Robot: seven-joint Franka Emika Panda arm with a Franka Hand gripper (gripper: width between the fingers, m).
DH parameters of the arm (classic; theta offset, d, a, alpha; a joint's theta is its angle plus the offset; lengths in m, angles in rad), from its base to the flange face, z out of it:
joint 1: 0 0.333 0 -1.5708
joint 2: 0 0 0 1.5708
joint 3: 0 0.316 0.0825 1.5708
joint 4: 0 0 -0.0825 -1.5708
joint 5: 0 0.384 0 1.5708
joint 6: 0 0 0.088 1.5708
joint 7: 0 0.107 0 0
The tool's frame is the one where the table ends.
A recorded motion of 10 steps. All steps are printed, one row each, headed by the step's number.
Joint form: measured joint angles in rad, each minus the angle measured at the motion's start. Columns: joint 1, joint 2, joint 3, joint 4, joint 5, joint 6, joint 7.
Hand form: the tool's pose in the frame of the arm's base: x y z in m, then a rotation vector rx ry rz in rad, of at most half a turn. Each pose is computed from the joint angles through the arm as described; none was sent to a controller.
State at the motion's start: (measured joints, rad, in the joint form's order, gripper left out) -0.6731 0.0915 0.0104 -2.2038 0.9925 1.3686 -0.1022
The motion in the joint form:
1: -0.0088 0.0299 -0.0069 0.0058 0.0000 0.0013 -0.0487
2: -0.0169 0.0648 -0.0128 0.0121 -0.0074 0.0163 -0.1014
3: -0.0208 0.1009 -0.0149 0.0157 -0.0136 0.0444 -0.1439
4: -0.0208 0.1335 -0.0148 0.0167 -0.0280 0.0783 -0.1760
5: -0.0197 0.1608 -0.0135 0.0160 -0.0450 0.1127 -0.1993
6: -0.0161 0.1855 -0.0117 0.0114 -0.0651 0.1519 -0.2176
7: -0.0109 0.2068 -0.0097 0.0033 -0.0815 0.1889 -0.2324
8: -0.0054 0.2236 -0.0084 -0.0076 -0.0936 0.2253 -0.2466
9: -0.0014 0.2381 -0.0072 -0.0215 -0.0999 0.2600 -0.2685
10: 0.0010 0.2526 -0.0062 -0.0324 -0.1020 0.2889 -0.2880
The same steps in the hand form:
1: 0.4222 -0.2087 0.3426 -1.6852 0.7664 0.4279
2: 0.4208 -0.2175 0.3272 -1.6903 0.7530 0.4012
3: 0.4207 -0.2237 0.3094 -1.6991 0.7519 0.3807
4: 0.4203 -0.2272 0.2915 -1.7180 0.7564 0.3736
5: 0.4195 -0.2293 0.2755 -1.7404 0.7637 0.3731
6: 0.4179 -0.2298 0.2591 -1.7676 0.7740 0.3789
7: 0.4159 -0.2284 0.2439 -1.7912 0.7837 0.3876
8: 0.4134 -0.2266 0.2303 -1.8127 0.7931 0.3927
9: 0.4099 -0.2244 0.2176 -1.8309 0.7966 0.3899
10: 0.4068 -0.2228 0.2064 -1.8432 0.8002 0.3862

